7 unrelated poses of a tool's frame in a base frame.
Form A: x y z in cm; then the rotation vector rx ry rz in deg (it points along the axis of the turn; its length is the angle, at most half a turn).
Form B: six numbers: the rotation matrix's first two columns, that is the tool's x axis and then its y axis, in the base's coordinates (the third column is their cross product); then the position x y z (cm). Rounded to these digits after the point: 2 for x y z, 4 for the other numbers.
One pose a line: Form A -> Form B
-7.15, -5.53, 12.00, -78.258, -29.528, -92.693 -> 0.0459, -0.3763, 0.9254, 0.8422, -0.4836, -0.2384, -7.15, -5.53, 12.00
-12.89, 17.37, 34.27, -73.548, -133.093, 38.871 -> -0.4985, 0.8600, 0.1091, 0.6661, 0.4606, -0.5867, -12.89, 17.37, 34.27
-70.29, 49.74, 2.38, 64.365, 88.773, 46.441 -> -0.0519, 0.9396, -0.3382, 0.2580, 0.3398, 0.9044, -70.29, 49.74, 2.38
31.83, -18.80, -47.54, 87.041, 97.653, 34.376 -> -0.0020, 0.9735, -0.2285, 0.6157, 0.1813, 0.7668, 31.83, -18.80, -47.54
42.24, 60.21, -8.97, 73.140, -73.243, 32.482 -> 0.2816, -0.3155, 0.9062, -0.8835, 0.2833, 0.3732, 42.24, 60.21, -8.97
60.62, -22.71, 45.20, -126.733, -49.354, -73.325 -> 0.3774, 0.2943, 0.8781, 0.7027, -0.7085, -0.0646, 60.62, -22.71, 45.20
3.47, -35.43, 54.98, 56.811, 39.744, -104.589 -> -0.2565, -0.4521, -0.8543, 0.9053, -0.4219, -0.0486, 3.47, -35.43, 54.98
